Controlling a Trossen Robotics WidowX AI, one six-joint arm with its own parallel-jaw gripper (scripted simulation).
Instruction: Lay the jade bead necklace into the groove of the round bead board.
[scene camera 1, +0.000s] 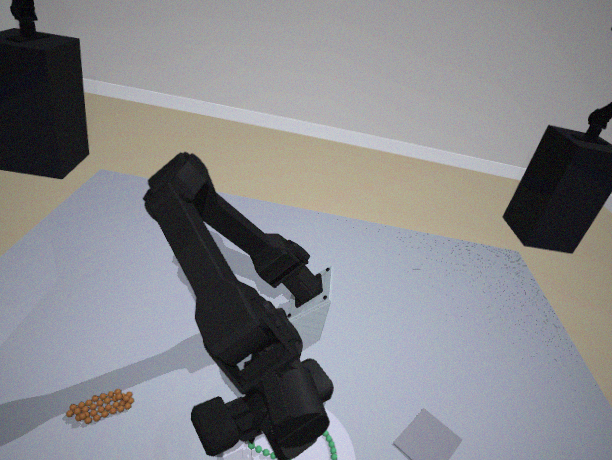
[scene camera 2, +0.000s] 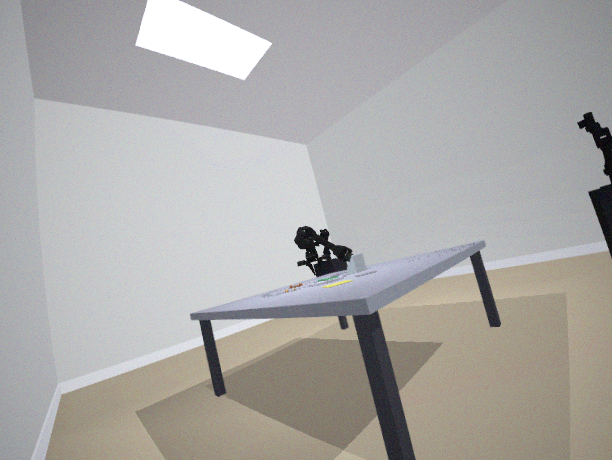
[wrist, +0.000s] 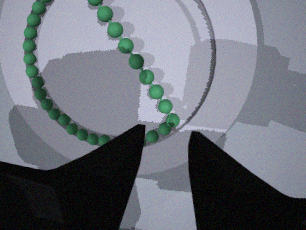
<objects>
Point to my gripper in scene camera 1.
258, 436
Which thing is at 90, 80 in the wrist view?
A round bead board.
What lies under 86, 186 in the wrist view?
My gripper.
</objects>
